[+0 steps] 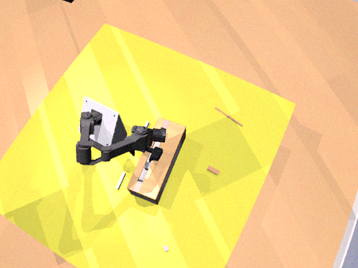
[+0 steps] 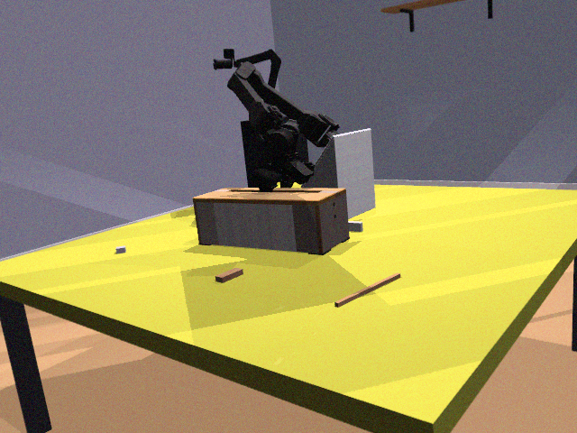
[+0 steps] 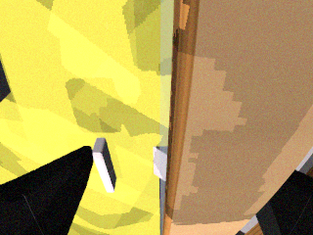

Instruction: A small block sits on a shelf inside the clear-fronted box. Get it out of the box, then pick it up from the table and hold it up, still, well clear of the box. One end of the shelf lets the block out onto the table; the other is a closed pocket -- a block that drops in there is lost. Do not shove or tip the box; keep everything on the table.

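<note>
My gripper tip is now 30 mm to the right of the box, 30 mm short of it and 30 mm above it. From my gripper tip the other things lie so: thin brown stick (440 mm to the left, 270 mm ahead, 90 mm below); brown block (320 mm ahead, 130 mm to the left, 80 mm below).
</note>
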